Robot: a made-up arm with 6 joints.
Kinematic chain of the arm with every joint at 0, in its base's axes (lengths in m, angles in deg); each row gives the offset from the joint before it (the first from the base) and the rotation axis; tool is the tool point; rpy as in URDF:
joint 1: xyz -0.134 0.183 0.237 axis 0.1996 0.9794 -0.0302
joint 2: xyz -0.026 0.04 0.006 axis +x
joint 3: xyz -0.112 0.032 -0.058 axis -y
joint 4: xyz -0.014 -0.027 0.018 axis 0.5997 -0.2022 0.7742
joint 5: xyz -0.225 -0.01 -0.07 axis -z
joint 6: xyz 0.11 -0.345 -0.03 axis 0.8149 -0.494 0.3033
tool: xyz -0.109 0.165 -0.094 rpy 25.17 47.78 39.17
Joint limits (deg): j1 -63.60..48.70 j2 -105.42..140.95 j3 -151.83..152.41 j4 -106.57..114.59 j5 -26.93..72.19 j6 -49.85..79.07
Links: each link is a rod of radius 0.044 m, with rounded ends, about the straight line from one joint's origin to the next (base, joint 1, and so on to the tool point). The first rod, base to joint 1, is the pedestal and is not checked.
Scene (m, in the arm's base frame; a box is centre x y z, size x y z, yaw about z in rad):
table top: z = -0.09
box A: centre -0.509 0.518 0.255 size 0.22 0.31 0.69 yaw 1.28
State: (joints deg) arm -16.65 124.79 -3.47 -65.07 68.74 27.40
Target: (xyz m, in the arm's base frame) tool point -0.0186 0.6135 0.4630
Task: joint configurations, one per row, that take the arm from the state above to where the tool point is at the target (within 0.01 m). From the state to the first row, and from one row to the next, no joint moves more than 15 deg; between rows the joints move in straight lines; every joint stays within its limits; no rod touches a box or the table.
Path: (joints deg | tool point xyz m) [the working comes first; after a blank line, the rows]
Joints at the target: 23.48 96.94 98.55 -53.86 72.19 17.59
Straight joint move there: touches box A.

1: -16.49 128.02 11.04 -72.15 69.43 32.61 | -0.6613 0.2609 0.4175
2: -16.32 131.25 25.55 -79.23 70.12 37.82 | -0.6049 0.2823 0.5051
3: -16.16 134.49 40.06 -86.31 70.81 43.03 | -0.5259 0.2781 0.5803
4: -16.00 137.72 54.58 -93.39 71.50 48.24 | -0.4313 0.2485 0.6332
5: -15.83 140.95 69.09 -100.47 72.19 53.44 | -0.3301 0.1970 0.6559
6: -6.00 129.95 76.45 -88.82 72.19 44.48 | -0.2623 0.3140 0.6816
7: 3.82 118.95 83.82 -77.17 72.19 35.52 | -0.1724 0.4333 0.6617
8: 13.65 107.94 91.18 -65.51 72.19 26.55 | -0.0829 0.5385 0.5866
9: 23.48 96.94 98.55 -53.86 72.19 17.59 | -0.0186 0.6135 0.4630

